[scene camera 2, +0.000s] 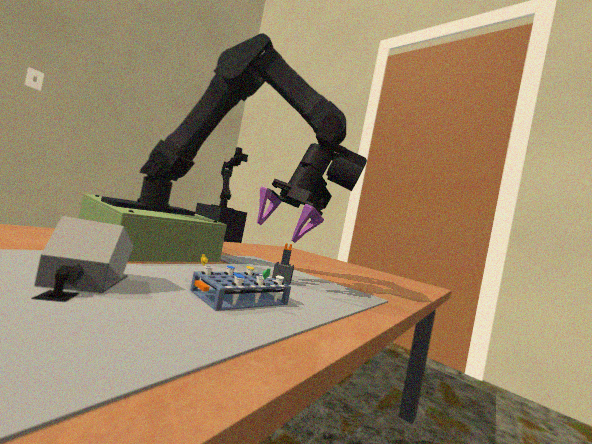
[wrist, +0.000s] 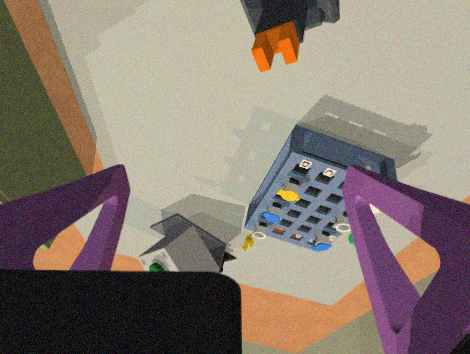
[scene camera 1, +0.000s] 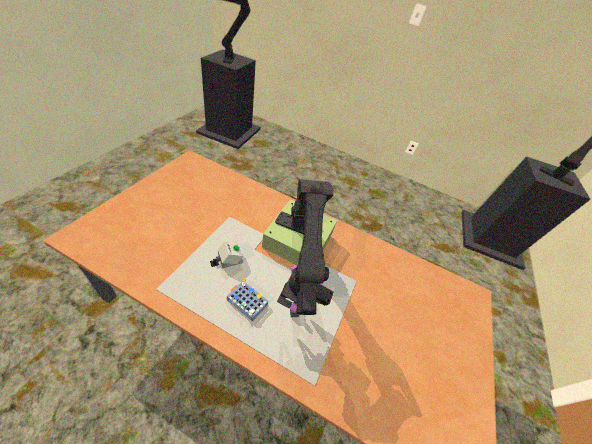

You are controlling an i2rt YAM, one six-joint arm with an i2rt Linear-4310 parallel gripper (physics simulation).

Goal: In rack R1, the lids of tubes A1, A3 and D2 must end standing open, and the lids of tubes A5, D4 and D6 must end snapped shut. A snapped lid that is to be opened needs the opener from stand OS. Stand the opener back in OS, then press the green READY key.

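Pixels of known places: gripper, between the fingertips: [scene camera 2: 275, 232] [wrist: 236, 177] [scene camera 1: 287, 291]; arm's base, origin of its link: [scene camera 2: 152, 209] [scene camera 1: 298, 225].
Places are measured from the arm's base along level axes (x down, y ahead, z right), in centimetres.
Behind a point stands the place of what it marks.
My gripper [scene camera 2: 277, 232] @(z -8.4, x -0.6, y 31.7 cm) [wrist: 236, 177] @(z -8.4, x -0.6, y 31.7 cm) is open and empty, above the opener and rack; its purple fingers stand wide. The opener [scene camera 2: 287, 253] @(z -12.7, x 3.5, y 32.9 cm) [wrist: 277, 44] @(z -12.9, x 2.5, y 32.6 cm), dark with an orange forked tip, stands upright in stand OS [scene camera 2: 283, 273] @(z -11.8, x 7.8, y 33.5 cm) [wrist: 329, 11] @(z -12.9, x 6.0, y 34.5 cm). Blue rack R1 [scene camera 1: 240, 308] @(z 5.4, x 9.7, y 40.3 cm) [scene camera 2: 218, 300] @(z 11.5, x 8.6, y 39.5 cm) [wrist: 275, 172] @(z 3.1, x 9.7, y 33.4 cm) holds several tubes. A yellow lid [scene camera 2: 204, 259] @(z 8.9, x 4.8, y 32.3 cm) [wrist: 247, 242] @(z 8.3, x 4.8, y 31.9 cm) and a green lid [scene camera 2: 266, 273] @(z 4.5, x 4.9, y 41.1 cm) [wrist: 351, 239] @(z 4.2, x 4.9, y 40.6 cm) stand open. Another yellow lid [wrist: 288, 195] @(z 0.9, x 5.7, y 34.7 cm) and two blue lids [wrist: 271, 217] @(z 4.5, x 5.7, y 33.7 cm) [wrist: 321, 247] @(z 7.9, x 5.6, y 38.9 cm) show over tubes; whether snapped is unclear. Tube labels are unreadable. The green READY key [scene camera 1: 236, 247] @(z 18.2, x 2.9, y 21.3 cm) [wrist: 156, 268] @(z 17.2, x 3.4, y 21.3 cm) sits on a grey box.
The grey box [scene camera 1: 229, 257] @(z 18.4, x 3.6, y 26.4 cm) [scene camera 2: 82, 240] @(z 22.2, x 4.0, y 25.1 cm) [wrist: 192, 250] @(z 16.9, x 6.5, y 24.9 cm) stands on the pale mat [scene camera 1: 200, 272] @(z 26.7, x 9.9, y 34.1 cm) beside a small black bracket [scene camera 1: 215, 262] @(z 24.3, x 9.8, y 27.5 cm) [scene camera 2: 62, 282] @(z 24.4, x 8.3, y 28.3 cm). The arm rises from a green base [scene camera 1: 280, 245] @(z 3.1, x 2.8, y 11.7 cm) [scene camera 2: 175, 237] @(z 0.5, x 4.8, y 11.9 cm). A finger hides part of the rack in the wrist view.
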